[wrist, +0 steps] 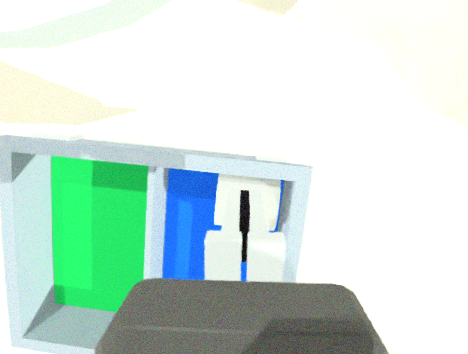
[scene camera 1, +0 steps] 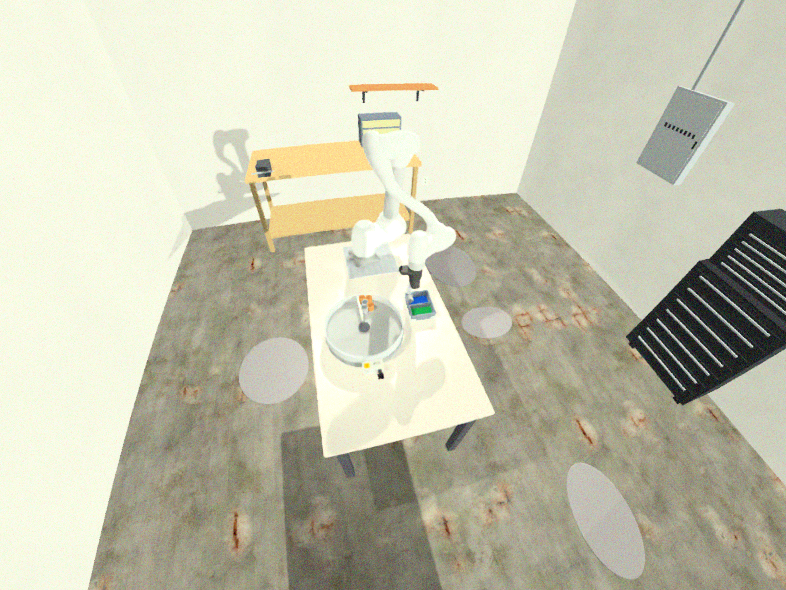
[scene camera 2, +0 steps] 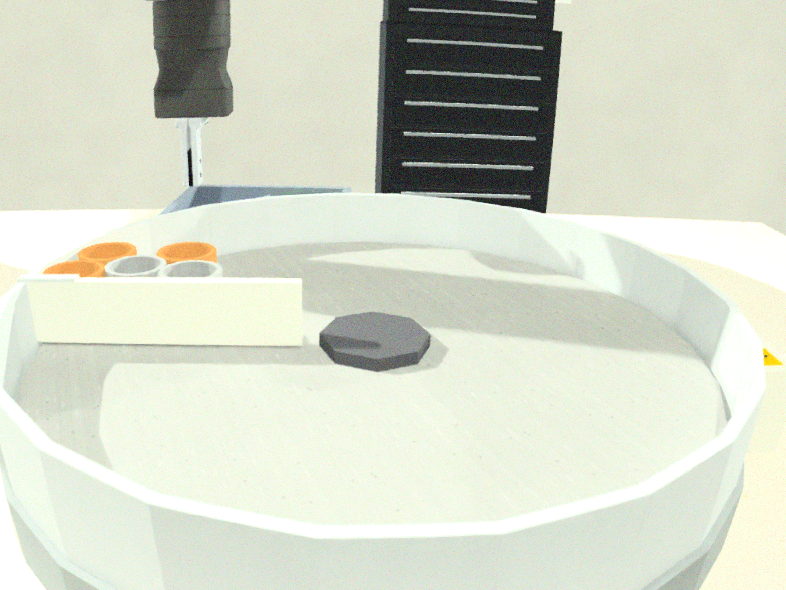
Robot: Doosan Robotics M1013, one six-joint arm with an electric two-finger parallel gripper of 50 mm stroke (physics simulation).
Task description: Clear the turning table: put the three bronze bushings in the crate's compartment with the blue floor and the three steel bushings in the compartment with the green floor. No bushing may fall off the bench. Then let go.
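Places are measured from the arm's base along level axes (x ahead, y left, z up), in centimetres.
Pixels of known places: gripper, fingertip midpoint: (wrist: 244, 211) (scene camera 1: 409, 292) (scene camera 2: 193, 184); arm's base at its link origin: (scene camera 1: 364, 256).
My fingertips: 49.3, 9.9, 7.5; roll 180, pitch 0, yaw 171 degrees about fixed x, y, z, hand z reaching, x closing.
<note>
For each thing: its top centre in the pictures, then the offset to it from my fingertips, as dx, dy, dz. "spot": a spot on its surface instead. Level surfaces: height alone.
- crate at its top centre: (wrist: 143, 269) (scene camera 2: 259, 201) (scene camera 1: 420, 302) +6.8, +3.9, -3.0
- green floor at its surface level: dz -7.4
- turning table at its top centre: (scene camera 2: 375, 333) (scene camera 1: 364, 326) +11.1, -32.5, -1.9
- pale bar at a spot on its surface: (scene camera 2: 165, 311) spot: -0.9, -30.8, -0.5
- raised rim at a spot on its surface: (scene camera 2: 317, 530) spot: +4.7, -52.4, +1.3
- dark hub at its top centre: (scene camera 2: 375, 333) (scene camera 1: 364, 326) +11.1, -32.5, -1.9
- bench at its surface level: dz -8.0
- yellow-marked item at a spot on its surface: (scene camera 1: 366, 365) spot: +33.5, -39.8, -2.2
- small black item at a spot on its surface: (scene camera 1: 380, 374) spot: +38.9, -34.7, -5.9
The crate (scene camera 1: 432, 315) (scene camera 2: 273, 190) (wrist: 154, 225) has a green floor (scene camera 1: 420, 310) (wrist: 117, 230) and a blue floor (scene camera 1: 419, 299) (wrist: 182, 240). One pale, steel-looking bushing (wrist: 271, 200) lies on its side on the blue floor, near a corner. My gripper (scene camera 2: 190, 182) (wrist: 244, 211) is shut and empty, its fingertips over the blue compartment and in front of that bushing in the wrist view. On the turning table (scene camera 1: 380, 342) (scene camera 2: 444, 438), three bronze bushings (scene camera 2: 106, 252) (scene camera 2: 186, 252) (scene camera 2: 71, 269) and two steel bushings (scene camera 2: 135, 265) (scene camera 2: 191, 269) stand close together behind a pale bar, partly hidden by it.
The pale bar (scene camera 2: 165, 311) reaches from the raised rim (scene camera 2: 317, 530) towards the dark hub (scene camera 1: 363, 327) (scene camera 2: 374, 336). The crate stands beside the turning table on the bench (scene camera 1: 406, 406). A yellow-marked item (scene camera 1: 366, 365) and a small black item (scene camera 1: 380, 374) are at the turning table's front.
</note>
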